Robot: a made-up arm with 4 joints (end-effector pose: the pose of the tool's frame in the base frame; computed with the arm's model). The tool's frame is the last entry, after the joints.
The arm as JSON. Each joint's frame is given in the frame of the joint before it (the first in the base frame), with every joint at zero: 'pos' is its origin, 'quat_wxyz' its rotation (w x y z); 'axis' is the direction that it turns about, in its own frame. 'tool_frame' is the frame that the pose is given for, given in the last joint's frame.
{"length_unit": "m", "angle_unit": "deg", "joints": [
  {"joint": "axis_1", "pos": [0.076, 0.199, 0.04], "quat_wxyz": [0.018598, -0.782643, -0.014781, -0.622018], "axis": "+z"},
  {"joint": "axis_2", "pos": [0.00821, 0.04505, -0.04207], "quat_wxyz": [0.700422, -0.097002, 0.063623, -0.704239], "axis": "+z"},
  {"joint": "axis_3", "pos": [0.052, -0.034, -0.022], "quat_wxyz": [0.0, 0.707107, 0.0, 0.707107], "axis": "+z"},
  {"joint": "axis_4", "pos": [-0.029, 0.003, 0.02], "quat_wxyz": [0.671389, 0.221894, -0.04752, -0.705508], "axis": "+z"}
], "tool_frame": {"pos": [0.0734, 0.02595, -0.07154], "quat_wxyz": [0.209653, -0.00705, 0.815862, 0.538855]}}
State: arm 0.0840 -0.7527 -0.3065 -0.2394
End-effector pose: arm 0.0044 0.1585 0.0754 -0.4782 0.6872 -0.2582
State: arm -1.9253 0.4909 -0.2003 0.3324
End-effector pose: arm 0.0462 0.2415 0.0789 -1.5453 1.0268 -0.6310
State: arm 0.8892 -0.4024 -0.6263 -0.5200
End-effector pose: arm -0.0373 0.1580 0.0210 0.7479 0.1780 -0.0900
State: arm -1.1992 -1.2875 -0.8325 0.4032
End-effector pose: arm 0.0208 0.1905 0.0655 -2.4160 -0.0663 -0.7698
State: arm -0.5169 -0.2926 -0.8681 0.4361
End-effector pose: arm 0.0192 0.1893 0.0879 -0.9111 0.6165 -0.3116
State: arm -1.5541 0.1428 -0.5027 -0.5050
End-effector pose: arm -0.0100 0.1917 0.1204 -1.1451 0.2581 0.1978
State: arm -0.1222 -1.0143 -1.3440 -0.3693
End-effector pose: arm -0.0362 0.1228 0.0624 -0.9300 -0.3355 0.3681
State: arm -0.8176 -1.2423 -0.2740 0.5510
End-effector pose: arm 0.0641 0.1794 0.0643 -1.8647 0.6407 -1.4092
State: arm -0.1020 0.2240 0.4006 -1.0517
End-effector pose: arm -0.0139 0.1247 0.0733 0.6177 0.6761 -0.0237
